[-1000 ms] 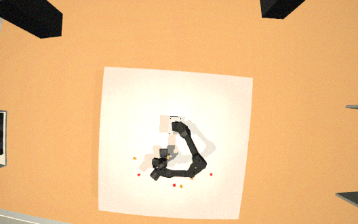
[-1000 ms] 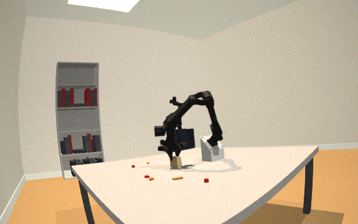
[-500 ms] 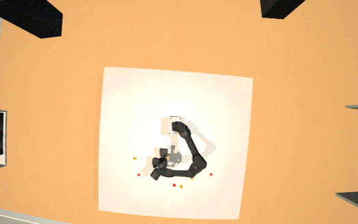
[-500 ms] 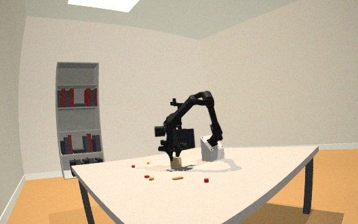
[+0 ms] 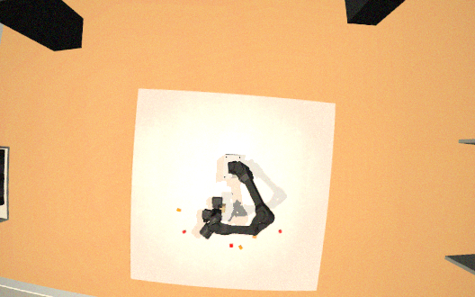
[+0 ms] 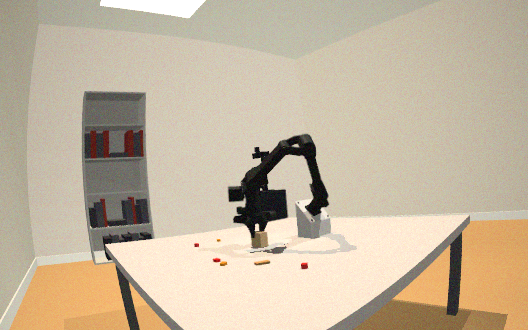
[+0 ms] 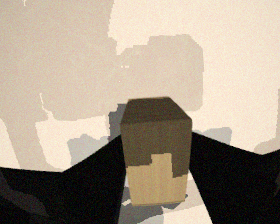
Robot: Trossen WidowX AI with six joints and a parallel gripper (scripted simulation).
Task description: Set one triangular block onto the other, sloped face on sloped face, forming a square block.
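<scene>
My gripper tip is 10 mm to the left of the tan triangular block and 10 mm below it. Round my gripper tip: tan bar (200 mm ahead, 230 mm to the left, 40 mm below).
</scene>
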